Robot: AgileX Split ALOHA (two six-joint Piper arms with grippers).
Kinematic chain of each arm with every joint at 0, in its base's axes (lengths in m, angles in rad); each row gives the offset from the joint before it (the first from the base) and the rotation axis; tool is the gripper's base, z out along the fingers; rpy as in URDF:
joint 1: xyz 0 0 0.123 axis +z
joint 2: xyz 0 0 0 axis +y
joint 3: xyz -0.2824 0 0.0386 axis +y
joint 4: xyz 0.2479 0 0.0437 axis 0.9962 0 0.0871
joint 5: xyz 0 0 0 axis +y
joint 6: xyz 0.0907 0 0.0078 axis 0.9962 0 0.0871
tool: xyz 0 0 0 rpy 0 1.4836 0
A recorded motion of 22 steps. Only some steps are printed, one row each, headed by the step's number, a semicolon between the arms.
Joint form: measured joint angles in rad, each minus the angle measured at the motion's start. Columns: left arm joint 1, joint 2, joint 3, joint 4, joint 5, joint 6; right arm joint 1, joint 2, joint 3, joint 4, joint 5, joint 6.
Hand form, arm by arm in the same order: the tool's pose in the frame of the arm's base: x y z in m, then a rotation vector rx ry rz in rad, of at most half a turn. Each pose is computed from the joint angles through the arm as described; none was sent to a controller.
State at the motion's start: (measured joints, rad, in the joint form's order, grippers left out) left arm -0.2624 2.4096 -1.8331 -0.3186 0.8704 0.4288; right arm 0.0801 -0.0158 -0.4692 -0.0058 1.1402 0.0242
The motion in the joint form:
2: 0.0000 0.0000 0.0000 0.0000 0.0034 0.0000; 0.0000 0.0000 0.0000 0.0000 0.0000 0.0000
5: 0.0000 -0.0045 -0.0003 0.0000 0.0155 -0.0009; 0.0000 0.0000 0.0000 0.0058 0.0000 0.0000
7: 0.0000 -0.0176 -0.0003 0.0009 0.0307 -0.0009; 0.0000 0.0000 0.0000 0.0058 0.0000 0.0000
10: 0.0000 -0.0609 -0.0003 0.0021 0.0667 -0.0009; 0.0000 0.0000 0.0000 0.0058 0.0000 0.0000
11: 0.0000 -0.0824 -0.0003 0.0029 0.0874 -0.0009; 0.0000 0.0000 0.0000 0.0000 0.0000 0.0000
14: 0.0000 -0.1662 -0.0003 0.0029 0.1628 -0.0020; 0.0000 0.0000 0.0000 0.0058 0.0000 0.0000
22: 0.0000 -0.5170 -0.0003 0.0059 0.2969 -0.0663; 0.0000 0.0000 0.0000 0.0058 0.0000 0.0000
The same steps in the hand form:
2: 0.4654 -0.1477 0.0985 0.7313 2.7990 -0.3596; -0.0073 -0.0011 0.2623 -0.0593 2.1384 0.0541
5: 0.4645 -0.1477 0.1006 0.7350 2.8050 -0.3636; -0.0073 -0.0006 0.2623 -0.0598 2.1386 0.0611
7: 0.4634 -0.1476 0.1067 0.7414 2.8050 -0.3665; -0.0073 -0.0006 0.2623 -0.0598 2.1386 0.0611
10: 0.4604 -0.1473 0.1271 0.7551 2.7924 -0.3729; -0.0073 -0.0006 0.2623 -0.0598 2.1386 0.0611
11: 0.4584 -0.1471 0.1371 0.7634 2.7886 -0.3766; -0.0073 -0.0011 0.2623 -0.0593 2.1384 0.0541
14: 0.4490 -0.1458 0.1758 0.7902 2.7696 -0.3913; -0.0073 -0.0006 0.2623 -0.0598 2.1386 0.0611
22: 0.3930 -0.1322 0.3290 0.7443 2.5657 -0.3935; -0.0073 -0.0006 0.2623 -0.0598 2.1386 0.0611

